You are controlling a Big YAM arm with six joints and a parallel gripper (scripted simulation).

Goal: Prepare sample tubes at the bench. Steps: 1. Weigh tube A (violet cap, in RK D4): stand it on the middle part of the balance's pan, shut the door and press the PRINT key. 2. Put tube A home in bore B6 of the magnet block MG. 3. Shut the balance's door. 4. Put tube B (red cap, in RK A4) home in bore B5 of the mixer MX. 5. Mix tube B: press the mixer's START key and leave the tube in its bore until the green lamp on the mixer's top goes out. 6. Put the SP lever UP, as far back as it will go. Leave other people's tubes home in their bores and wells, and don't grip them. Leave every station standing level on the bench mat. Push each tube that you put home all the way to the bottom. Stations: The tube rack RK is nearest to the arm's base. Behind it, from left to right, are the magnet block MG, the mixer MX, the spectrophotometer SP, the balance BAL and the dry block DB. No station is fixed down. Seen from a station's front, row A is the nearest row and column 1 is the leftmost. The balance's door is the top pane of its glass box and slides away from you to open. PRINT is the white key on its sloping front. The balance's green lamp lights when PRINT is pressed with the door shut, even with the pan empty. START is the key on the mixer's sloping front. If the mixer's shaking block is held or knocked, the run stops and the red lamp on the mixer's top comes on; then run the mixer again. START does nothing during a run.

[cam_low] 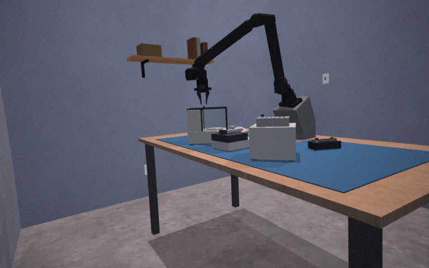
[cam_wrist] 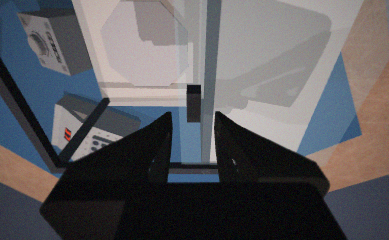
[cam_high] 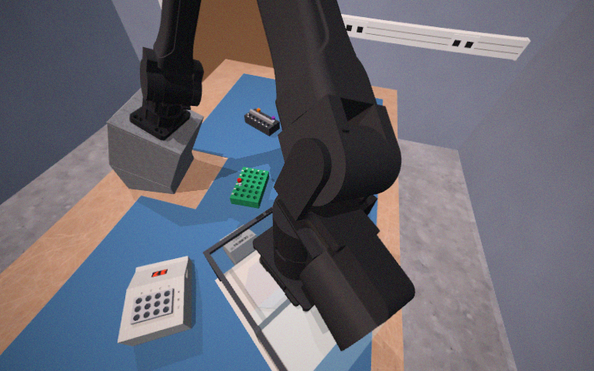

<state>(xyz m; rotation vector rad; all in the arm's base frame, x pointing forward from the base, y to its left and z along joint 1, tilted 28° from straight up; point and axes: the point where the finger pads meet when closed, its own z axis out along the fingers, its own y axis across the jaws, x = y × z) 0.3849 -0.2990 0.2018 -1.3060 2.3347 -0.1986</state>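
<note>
The balance door is 3 cm ahead of my hand, 1 cm to the right of it and 3 cm below it. From my hand the other things lie so: dry block DB (27 cm behind, 6 cm to the right, 21 cm below); then SP lever (2 cm behind, 29 cm to the left, 15 cm below); then white print key (18 cm behind, 11 cm to the left, 17 cm below).
</note>
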